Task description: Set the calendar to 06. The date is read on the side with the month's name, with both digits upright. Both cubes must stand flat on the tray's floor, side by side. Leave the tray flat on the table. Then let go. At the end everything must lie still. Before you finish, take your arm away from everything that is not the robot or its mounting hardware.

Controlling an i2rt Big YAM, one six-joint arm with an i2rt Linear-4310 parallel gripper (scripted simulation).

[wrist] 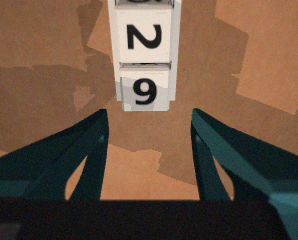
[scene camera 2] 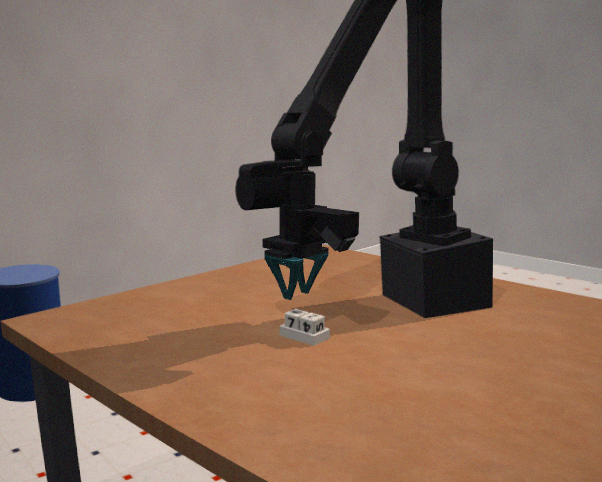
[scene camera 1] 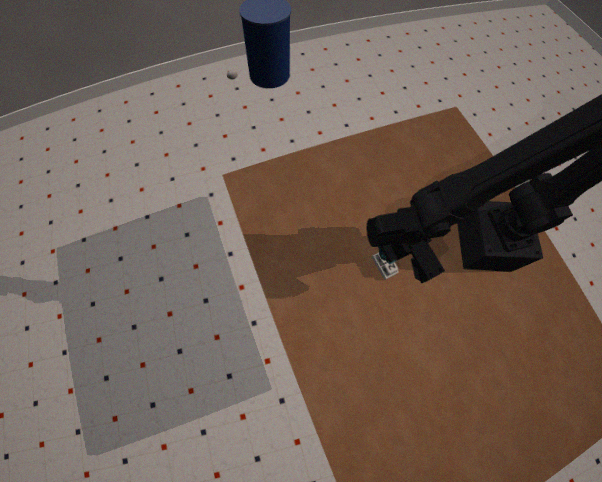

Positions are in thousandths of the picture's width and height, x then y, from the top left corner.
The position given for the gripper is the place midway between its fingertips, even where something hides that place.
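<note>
The gripper (scene camera 2: 493, 615) is part of the scene, visible also in the wrist view (wrist: 502, 498).
</note>
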